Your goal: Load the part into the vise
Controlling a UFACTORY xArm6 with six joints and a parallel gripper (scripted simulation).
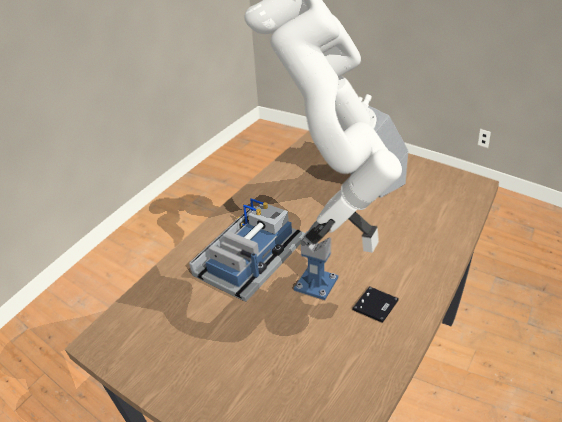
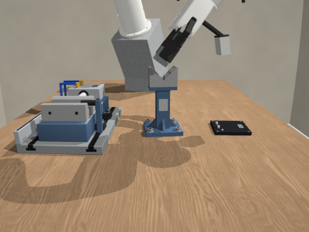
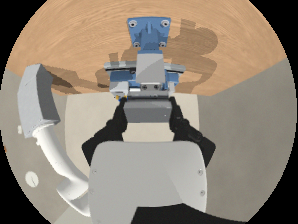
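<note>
The part lies 10 mm below my hand. Also, from my hand: blue work stop post: 80 mm ahead, 150 mm to the right, 140 mm below; black stop rod: 80 mm ahead, 170 mm to the right, 100 mm below; cylinder rod: 10 mm behind, 220 mm to the right, 120 mm below.
</note>
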